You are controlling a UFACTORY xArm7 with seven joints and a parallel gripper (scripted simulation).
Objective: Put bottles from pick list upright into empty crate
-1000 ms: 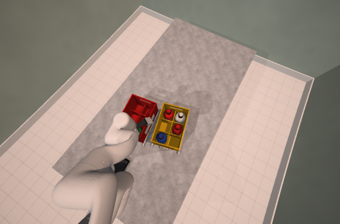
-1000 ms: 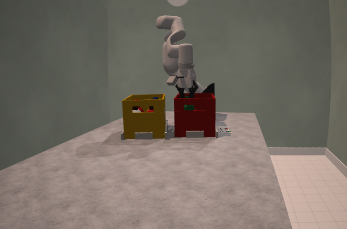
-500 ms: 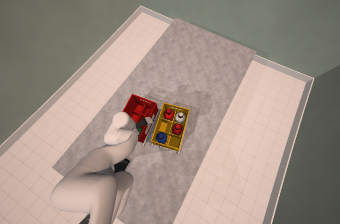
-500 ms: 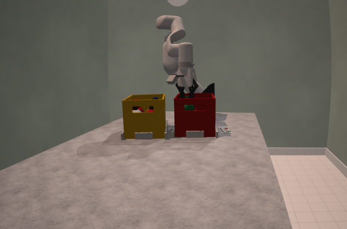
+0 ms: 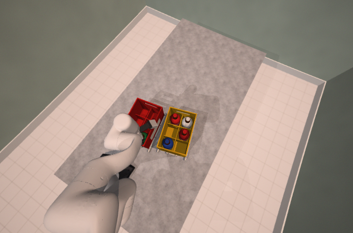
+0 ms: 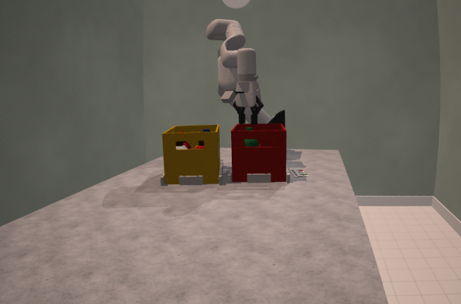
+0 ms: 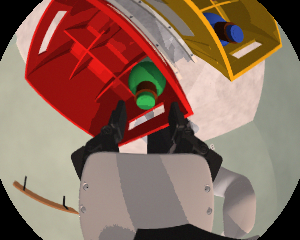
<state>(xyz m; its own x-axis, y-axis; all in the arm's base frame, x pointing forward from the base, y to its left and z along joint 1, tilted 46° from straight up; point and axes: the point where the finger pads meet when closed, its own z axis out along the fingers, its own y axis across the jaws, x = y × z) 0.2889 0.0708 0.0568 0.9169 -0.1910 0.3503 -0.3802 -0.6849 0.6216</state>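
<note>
Right now the white bottle is 27 cm ahead of my hand, 16 cm to the right of it and 11 cm below it. Also, from my hand: blue bottle 7 cm ahead, 15 cm to the right, 11 cm below; then green-labelled bottle 11 cm below; then red crate 7 cm ahead, 7 cm to the left, 11 cm below.
</note>
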